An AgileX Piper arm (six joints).
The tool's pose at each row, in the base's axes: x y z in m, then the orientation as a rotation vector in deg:
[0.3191 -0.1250 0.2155 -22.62 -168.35 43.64]
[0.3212 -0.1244 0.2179 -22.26 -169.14 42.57]
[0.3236 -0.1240 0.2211 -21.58 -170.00 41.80]
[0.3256 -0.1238 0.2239 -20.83 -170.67 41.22]
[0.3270 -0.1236 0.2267 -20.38 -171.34 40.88]
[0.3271 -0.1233 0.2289 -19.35 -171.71 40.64]
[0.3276 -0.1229 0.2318 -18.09 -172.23 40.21]
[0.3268 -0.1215 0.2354 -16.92 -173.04 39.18]
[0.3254 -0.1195 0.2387 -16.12 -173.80 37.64]
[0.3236 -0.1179 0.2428 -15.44 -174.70 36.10]
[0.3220 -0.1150 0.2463 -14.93 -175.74 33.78]
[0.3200 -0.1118 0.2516 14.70 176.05 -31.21]
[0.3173 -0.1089 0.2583 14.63 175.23 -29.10]
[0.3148 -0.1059 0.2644 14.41 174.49 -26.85]
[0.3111 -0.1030 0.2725 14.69 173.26 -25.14]
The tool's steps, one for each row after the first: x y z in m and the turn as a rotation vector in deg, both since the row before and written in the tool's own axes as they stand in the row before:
[-0.0018 -0.0002 -0.0027 -0.84 -0.41 -0.21]
[-0.0022 -0.0006 -0.0033 -0.67 -0.59 -0.38]
[-0.0019 -0.0007 -0.0028 -0.50 -0.48 -0.44]
[-0.0013 -0.0008 -0.0027 -0.36 -0.54 -0.22]
[0.0000 -0.0007 -0.0021 -0.21 -0.32 -0.63]
[-0.0004 -0.0008 -0.0028 -0.36 -0.42 -0.77]
[0.0010 -0.0005 -0.0038 -0.79 -0.53 -0.70]
[0.0017 0.0001 -0.0037 -1.09 -0.35 -0.49]
[0.0020 -0.0006 -0.0043 -1.12 -0.49 -0.38]
[0.0020 0.0010 -0.0043 -1.62 -0.45 -0.28]
[0.0024 0.0007 -0.0060 -1.73 -0.89 0.03]
[0.0029 0.0000 -0.0072 -1.33 -1.04 0.21]
[0.0026 0.0004 -0.0068 -1.44 -0.98 0.10]
[0.0035 -0.0003 -0.0087 -1.09 -1.30 0.49]

